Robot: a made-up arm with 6 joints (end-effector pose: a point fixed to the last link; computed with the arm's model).
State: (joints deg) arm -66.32 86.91 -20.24 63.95 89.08 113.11
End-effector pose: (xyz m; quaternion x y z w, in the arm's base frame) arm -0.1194 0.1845 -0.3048 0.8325 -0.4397 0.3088 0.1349
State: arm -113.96 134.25 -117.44 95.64 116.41 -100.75
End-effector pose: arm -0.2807 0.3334 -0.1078 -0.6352 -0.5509 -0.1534 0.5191
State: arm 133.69 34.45 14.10 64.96 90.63 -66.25
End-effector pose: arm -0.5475 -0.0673 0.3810 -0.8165 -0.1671 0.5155 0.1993
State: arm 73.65 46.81 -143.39 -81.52 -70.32 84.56
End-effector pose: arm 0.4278 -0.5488 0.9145 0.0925 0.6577 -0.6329 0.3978
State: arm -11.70 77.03 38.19 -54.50 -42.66 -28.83
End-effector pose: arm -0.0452 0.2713 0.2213 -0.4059 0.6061 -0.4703 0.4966
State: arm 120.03 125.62 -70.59 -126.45 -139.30 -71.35
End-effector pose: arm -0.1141 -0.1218 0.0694 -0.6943 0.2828 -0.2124 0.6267
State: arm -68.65 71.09 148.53 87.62 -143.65 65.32
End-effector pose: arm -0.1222 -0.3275 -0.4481 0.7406 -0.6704 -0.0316 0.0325
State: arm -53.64 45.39 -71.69 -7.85 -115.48 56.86
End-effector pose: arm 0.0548 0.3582 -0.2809 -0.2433 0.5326 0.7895 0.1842
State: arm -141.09 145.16 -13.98 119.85 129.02 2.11
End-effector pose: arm 0.0090 -0.0750 0.7911 0.2696 -0.2215 -0.4938 0.7965
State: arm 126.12 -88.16 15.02 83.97 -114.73 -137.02
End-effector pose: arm 0.2963 0.1128 0.4657 0.3711 -0.6520 0.1934 0.6323
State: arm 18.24 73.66 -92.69 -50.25 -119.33 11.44
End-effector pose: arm 0.1452 -0.3638 -0.0559 -0.0064 0.8437 0.3829 0.3762
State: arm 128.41 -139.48 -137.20 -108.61 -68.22 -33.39
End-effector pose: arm 0.1592 -0.1821 -0.3156 -0.5112 -0.4682 -0.2151 0.6879
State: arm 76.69 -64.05 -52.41 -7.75 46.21 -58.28
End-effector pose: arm 0.5269 -0.6664 0.4610 -0.4922 -0.3242 0.7793 0.2131
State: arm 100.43 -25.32 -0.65 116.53 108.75 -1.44
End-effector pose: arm 0.2557 -0.3018 0.9446 0.2429 0.0006 0.7478 0.6179
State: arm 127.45 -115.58 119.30 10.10 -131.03 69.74
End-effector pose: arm 0.2852 0.2772 -0.2642 -0.8864 -0.0763 0.4513 0.0694
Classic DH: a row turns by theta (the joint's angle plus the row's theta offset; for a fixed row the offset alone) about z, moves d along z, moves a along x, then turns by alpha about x. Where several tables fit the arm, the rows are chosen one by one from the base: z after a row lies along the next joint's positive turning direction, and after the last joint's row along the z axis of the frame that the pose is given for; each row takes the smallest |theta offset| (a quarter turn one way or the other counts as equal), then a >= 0, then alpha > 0; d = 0 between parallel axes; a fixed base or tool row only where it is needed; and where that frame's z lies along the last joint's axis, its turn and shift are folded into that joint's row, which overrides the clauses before.
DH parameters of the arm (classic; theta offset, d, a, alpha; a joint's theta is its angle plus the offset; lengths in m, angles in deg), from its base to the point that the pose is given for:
base (fixed): -90 0.147 0 90
joint 1: 0 -0.255 0.086 90
joint 2: 90 -0.006 0.006 -90
joint 3: -90 -0.442 0.197 90
joint 4: -90 -0.323 0.022 90
joint 5: 0 -0.091 0.092 -90
joint 6: 0 -0.145 -0.081 90
tool (fixed): 90 0.329 0 0

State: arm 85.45 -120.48 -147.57 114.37 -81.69 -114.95
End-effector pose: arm 0.3953 -0.1289 0.0149 0.0408 0.1129 0.8688 0.4804
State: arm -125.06 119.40 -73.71 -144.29 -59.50 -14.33
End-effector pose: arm -0.2822 0.4543 0.2718 -0.8950 0.3119 0.1201 0.2954
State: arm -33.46 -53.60 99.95 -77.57 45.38 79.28
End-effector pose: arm 0.7759 -0.2176 0.1320 -0.2787 0.7915 0.4176 0.3486
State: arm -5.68 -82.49 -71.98 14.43 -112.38 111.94
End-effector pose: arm 0.4001 0.0043 -0.5619 -0.9723 0.0028 0.2224 0.0718
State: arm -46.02 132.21 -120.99 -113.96 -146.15 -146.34
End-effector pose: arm -0.4618 0.3400 0.3233 -0.2965 0.3185 0.5584 0.7063
